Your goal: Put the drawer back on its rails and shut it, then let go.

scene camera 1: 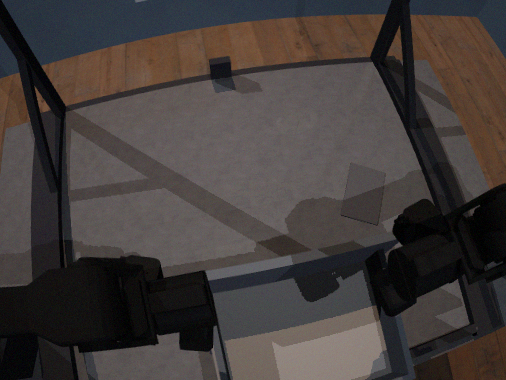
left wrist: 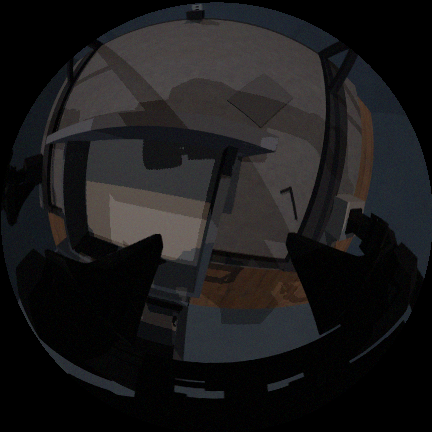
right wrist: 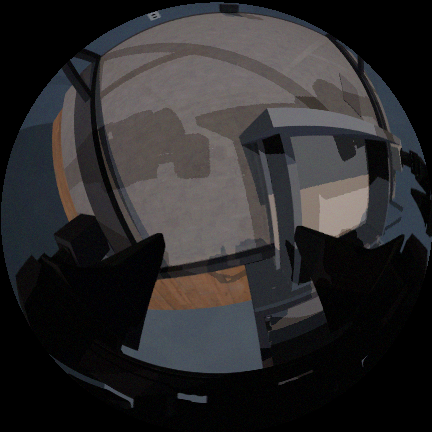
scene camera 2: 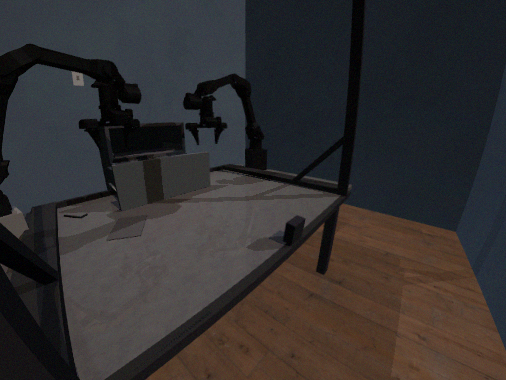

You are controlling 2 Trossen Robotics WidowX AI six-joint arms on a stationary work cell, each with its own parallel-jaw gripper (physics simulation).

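Places are measured from the left arm's base along level axes (x ahead, y left, z up), in centimetres.
Pixels of known places: left gripper, fingertip midpoint: (left wrist: 226, 240) (scene camera 2: 114, 149); right gripper, fingertip midpoint: (left wrist: 30, 177) (right wrist: 231, 236) (scene camera 2: 207, 144); left arm's base at its link origin: (left wrist: 353, 220); right arm's base at its link origin: (right wrist: 67, 256) (scene camera 2: 255, 149).
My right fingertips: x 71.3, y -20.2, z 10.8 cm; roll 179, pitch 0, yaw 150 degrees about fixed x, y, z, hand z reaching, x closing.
Note:
For each thing: its top centre in the pictures, then the offset to it from my right fingertips.
- thin flat plate at its top centre: (scene camera 1: 364, 192) (left wrist: 262, 96) (scene camera 2: 128, 226) (right wrist: 350, 92) dx -48.3, dy -6.3, dz -17.7 cm
- dark L-shaped piece at its top centre: (left wrist: 289, 205) (scene camera 2: 75, 214) dx -53.2, dy +17.7, dz -17.4 cm
- small dark block at its top centre: (scene camera 2: 295, 219) (scene camera 1: 220, 60) dx -35.5, dy -49.3, dz -12.2 cm
The grey drawer (scene camera 1: 300, 272) (scene camera 2: 180, 175) (left wrist: 150, 133) (right wrist: 320, 121), with a wide front panel and beige inside, stands pulled out before the grey cabinet (scene camera 2: 145, 125) (left wrist: 181, 335). Whether its runners sit on the rails is hidden. My left gripper (scene camera 1: 384, 285) (scene camera 2: 120, 145) (left wrist: 226, 240) is open and empty, its fingers to either side of one drawer side wall in the left wrist view. My right gripper (scene camera 1: 212, 305) (scene camera 2: 207, 143) (right wrist: 231, 236) is open and empty at the opposite side, above table height; in its wrist view one finger is near the drawer's side wall.
A thin flat plate (scene camera 1: 364, 192) (scene camera 2: 129, 227) (left wrist: 260, 100) lies on the table in front of the drawer. A dark L-shaped piece (scene camera 2: 75, 216) (left wrist: 294, 202) lies beside the drawer. A small dark block (scene camera 1: 220, 67) (scene camera 2: 294, 230) stands at the far table edge. Dark frame posts (scene camera 2: 351, 100) rise at the table's edges.

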